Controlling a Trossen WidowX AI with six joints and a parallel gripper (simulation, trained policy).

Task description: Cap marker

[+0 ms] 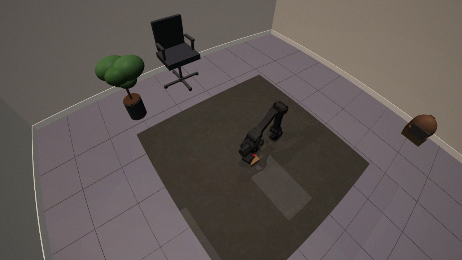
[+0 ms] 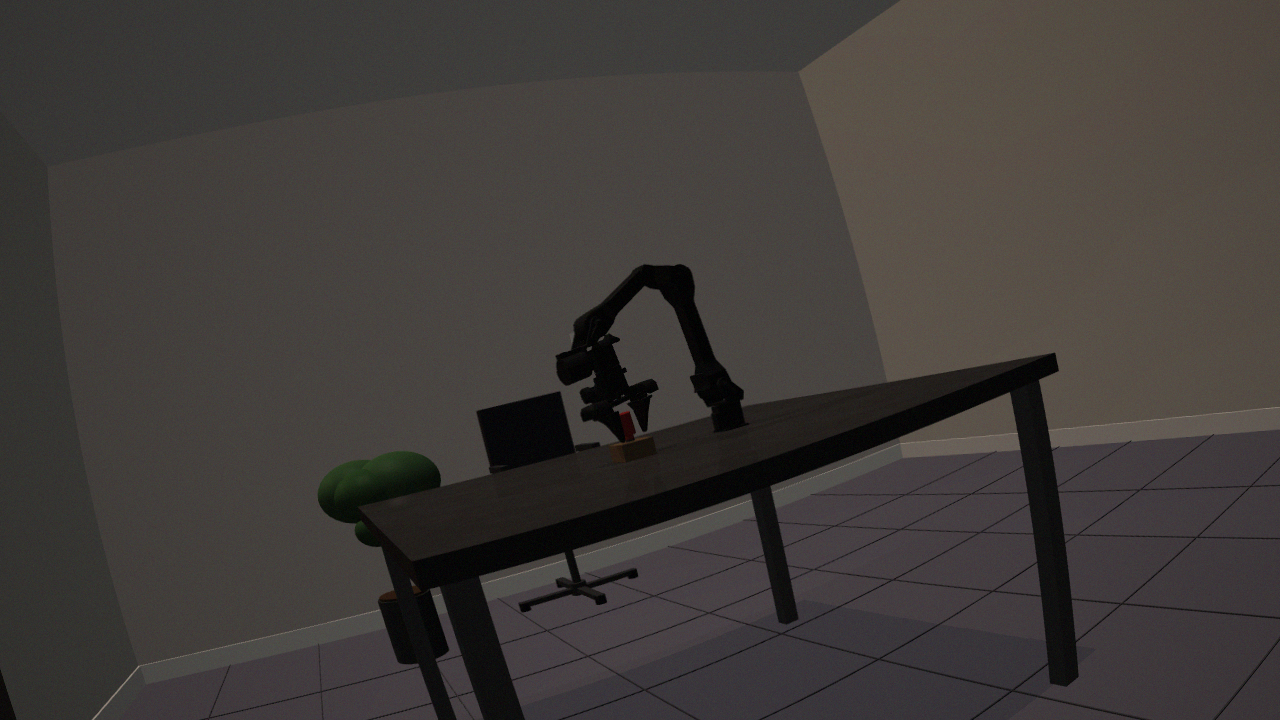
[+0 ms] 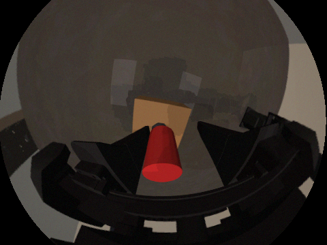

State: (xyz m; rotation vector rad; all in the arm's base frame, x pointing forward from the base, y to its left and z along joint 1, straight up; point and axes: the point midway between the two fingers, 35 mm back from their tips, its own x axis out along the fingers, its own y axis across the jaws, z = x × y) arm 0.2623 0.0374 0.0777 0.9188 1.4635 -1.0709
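The red cap is 20 mm ahead of my gripper tip, 10 mm to the left of it and 30 mm above it. Also, from my gripper tip: tan holder block 20 mm ahead, 10 mm to the left, 30 mm below.
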